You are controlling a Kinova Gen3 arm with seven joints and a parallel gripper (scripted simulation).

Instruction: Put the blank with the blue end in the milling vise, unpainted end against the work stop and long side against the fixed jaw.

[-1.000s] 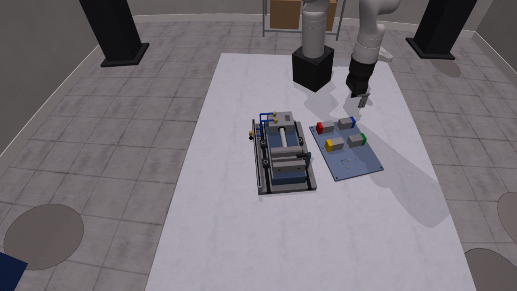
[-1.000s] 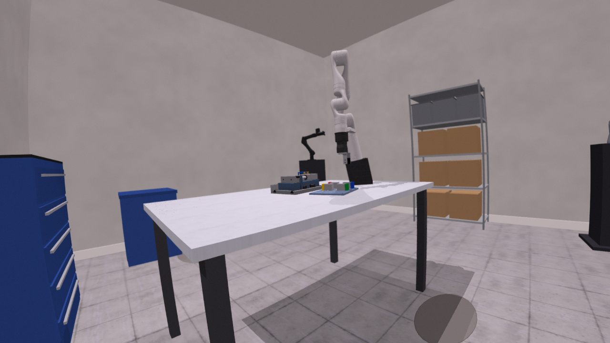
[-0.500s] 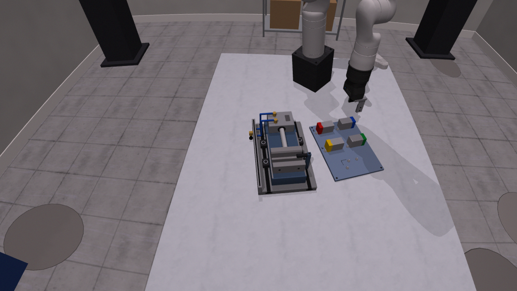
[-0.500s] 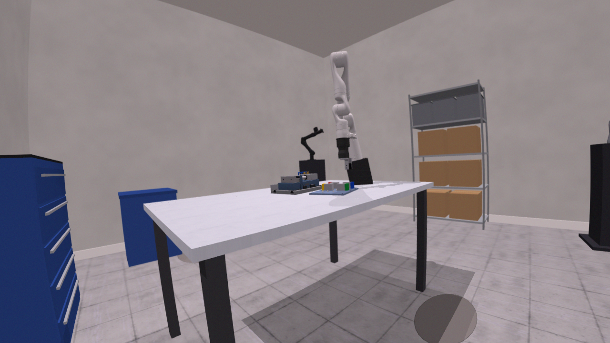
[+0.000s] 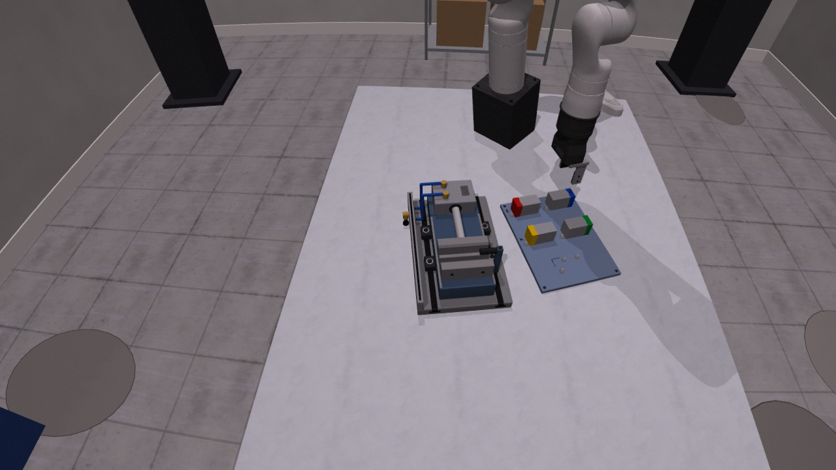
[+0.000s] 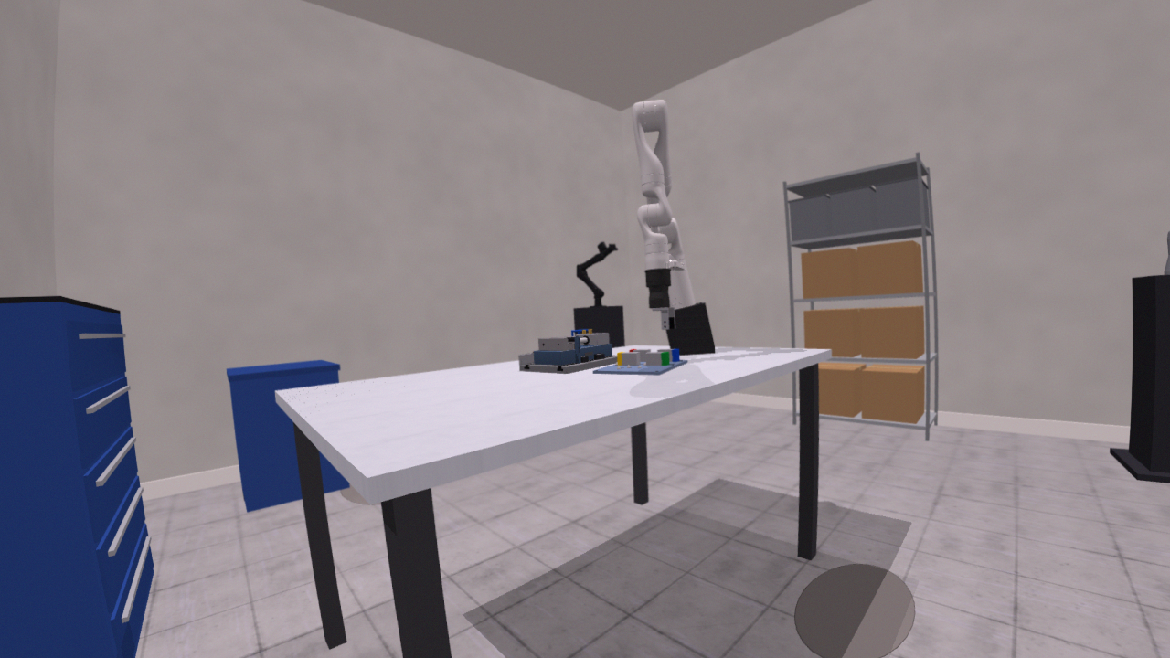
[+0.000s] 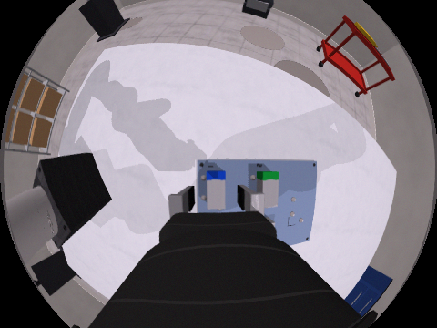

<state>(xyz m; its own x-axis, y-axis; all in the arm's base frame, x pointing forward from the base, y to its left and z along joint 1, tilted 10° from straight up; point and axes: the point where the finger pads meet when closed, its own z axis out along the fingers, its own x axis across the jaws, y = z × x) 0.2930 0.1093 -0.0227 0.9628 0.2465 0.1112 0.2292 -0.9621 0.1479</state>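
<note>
Now: hand 100 mm above the blue-ended blank. Round my hand: red-ended blank: 100 mm below, 90 mm to the right, 20 mm ahead; then blue plate: 120 mm below, 100 mm ahead, 30 mm to the right; then green-ended blank: 100 mm below, 90 mm ahead, 10 mm to the left.
</note>
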